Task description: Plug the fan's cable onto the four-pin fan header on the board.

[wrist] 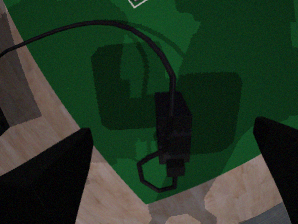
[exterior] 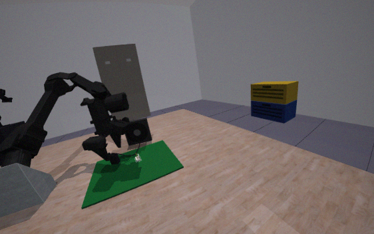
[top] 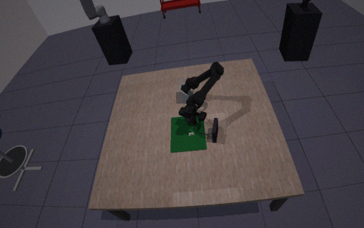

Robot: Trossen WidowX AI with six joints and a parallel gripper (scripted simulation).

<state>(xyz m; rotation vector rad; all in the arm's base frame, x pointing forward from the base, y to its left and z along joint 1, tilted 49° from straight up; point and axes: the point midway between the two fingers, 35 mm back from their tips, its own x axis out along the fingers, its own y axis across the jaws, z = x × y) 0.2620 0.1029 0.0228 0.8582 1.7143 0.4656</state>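
Right now my gripper tip is 10 mm past the black plug and 20 mm above it. From my gripper tip the other things lie so: black fan (90 mm ahead, 140 mm to the left, 10 mm above); green board (60 mm ahead, 40 mm to the right, 60 mm below).
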